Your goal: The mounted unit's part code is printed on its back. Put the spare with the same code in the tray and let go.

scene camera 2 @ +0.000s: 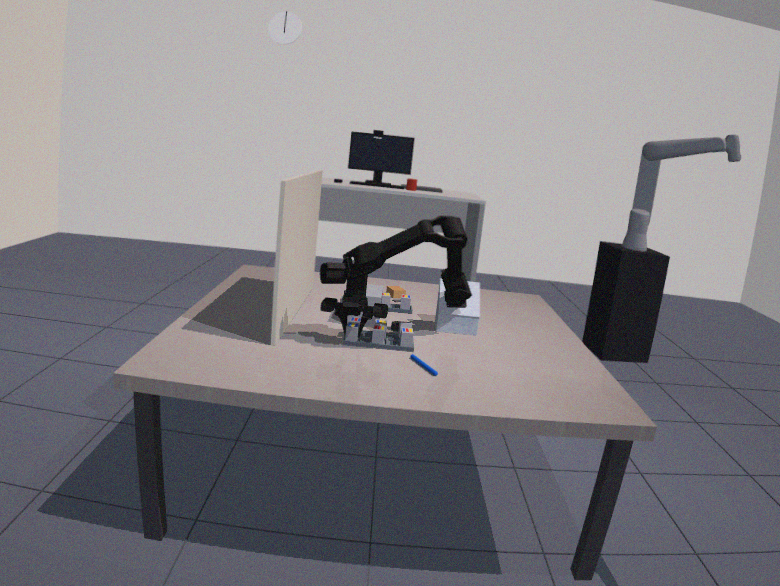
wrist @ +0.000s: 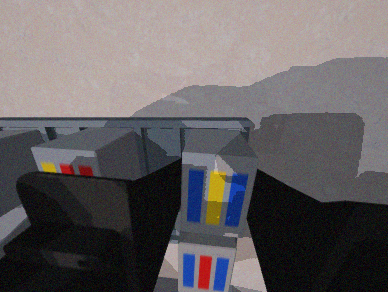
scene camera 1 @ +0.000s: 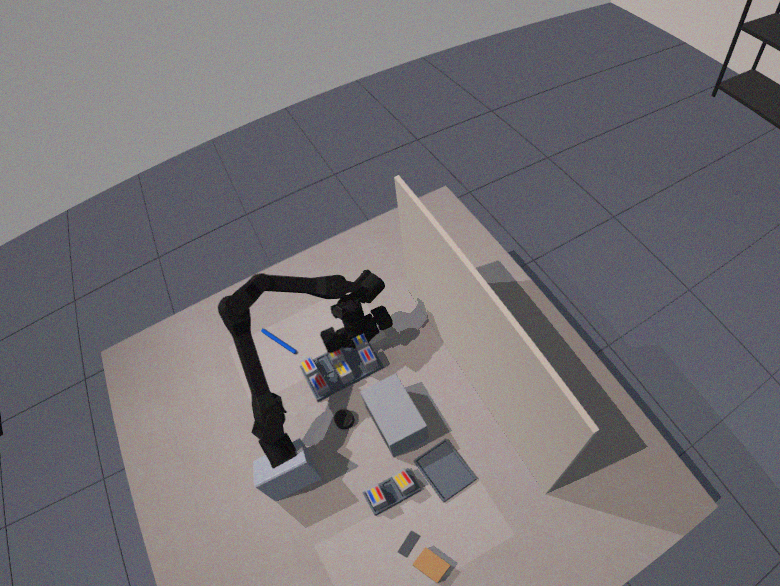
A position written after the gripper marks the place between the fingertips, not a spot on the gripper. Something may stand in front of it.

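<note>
Gripper (scene camera 1: 360,344) (scene camera 2: 352,336) (wrist: 213,165), in sight. Beige board (scene camera 1: 549,428) (scene camera 2: 299,203), visible. Dark grey tray (scene camera 1: 441,466), visible. Mounted unit (scene camera 1: 395,415), likewise.
</note>
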